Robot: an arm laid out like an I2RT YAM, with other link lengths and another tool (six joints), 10 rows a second.
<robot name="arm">
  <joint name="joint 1" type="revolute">
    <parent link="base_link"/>
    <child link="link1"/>
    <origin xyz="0 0 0.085"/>
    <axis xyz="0 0 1"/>
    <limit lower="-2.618" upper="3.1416"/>
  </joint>
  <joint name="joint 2" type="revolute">
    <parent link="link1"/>
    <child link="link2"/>
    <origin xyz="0.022 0.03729 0.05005" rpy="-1.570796 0 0"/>
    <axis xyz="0 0 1"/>
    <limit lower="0" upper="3.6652"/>
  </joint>
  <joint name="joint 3" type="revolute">
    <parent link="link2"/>
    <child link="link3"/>
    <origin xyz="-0.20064 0 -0.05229" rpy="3.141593 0 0"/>
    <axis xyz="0 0 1"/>
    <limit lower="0" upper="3.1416"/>
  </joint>
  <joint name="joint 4" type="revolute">
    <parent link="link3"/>
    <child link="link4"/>
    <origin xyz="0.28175 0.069 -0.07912"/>
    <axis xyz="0 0 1"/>
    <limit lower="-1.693" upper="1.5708"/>
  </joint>
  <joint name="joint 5" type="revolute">
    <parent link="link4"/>
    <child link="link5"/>
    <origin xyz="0.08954 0.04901 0.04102" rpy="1.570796 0 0"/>
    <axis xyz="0 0 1"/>
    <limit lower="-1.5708" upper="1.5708"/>
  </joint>
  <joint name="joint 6" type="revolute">
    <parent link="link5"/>
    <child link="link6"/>
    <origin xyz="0.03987 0 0.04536" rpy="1.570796 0 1.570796"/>
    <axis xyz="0 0 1"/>
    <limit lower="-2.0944" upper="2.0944"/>
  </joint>
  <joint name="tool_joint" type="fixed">
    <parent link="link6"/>
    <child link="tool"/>
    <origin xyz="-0.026 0.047 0.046" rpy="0 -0.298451 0.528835"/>
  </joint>
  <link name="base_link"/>
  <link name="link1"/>
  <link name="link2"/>
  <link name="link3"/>
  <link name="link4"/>
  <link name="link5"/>
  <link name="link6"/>
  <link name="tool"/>
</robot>
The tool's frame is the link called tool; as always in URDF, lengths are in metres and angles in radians.
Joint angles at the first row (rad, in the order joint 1, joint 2, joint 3, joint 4, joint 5, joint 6):
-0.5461, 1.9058, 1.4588, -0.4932, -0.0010, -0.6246
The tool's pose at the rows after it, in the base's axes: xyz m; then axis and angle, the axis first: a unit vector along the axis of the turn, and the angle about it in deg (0 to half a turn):
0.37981 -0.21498 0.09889 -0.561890 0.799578 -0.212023 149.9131
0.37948 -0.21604 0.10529 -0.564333 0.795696 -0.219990 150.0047
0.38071 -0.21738 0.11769 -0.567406 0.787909 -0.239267 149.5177
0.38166 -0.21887 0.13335 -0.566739 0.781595 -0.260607 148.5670
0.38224 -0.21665 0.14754 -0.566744 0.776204 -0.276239 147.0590
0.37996 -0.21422 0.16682 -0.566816 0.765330 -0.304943 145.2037
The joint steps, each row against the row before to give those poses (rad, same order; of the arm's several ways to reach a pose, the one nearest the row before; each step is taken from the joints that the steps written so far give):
-0.0071, -0.0114, 0.0001, 0.0025, -0.0049, -0.0105
-0.0005, -0.0163, -0.0013, -0.0002, 0.0048, -0.0085
0.0007, -0.0327, -0.0062, 0.0138, 0.0041, -0.0088
-0.0017, -0.0381, -0.0029, 0.0109, -0.0003, -0.0005
0.0021, -0.0403, -0.0085, 0.0073, -0.0103, 0.0068
-0.0001, -0.0725, -0.0353, 0.0293, -0.0092, 0.0026

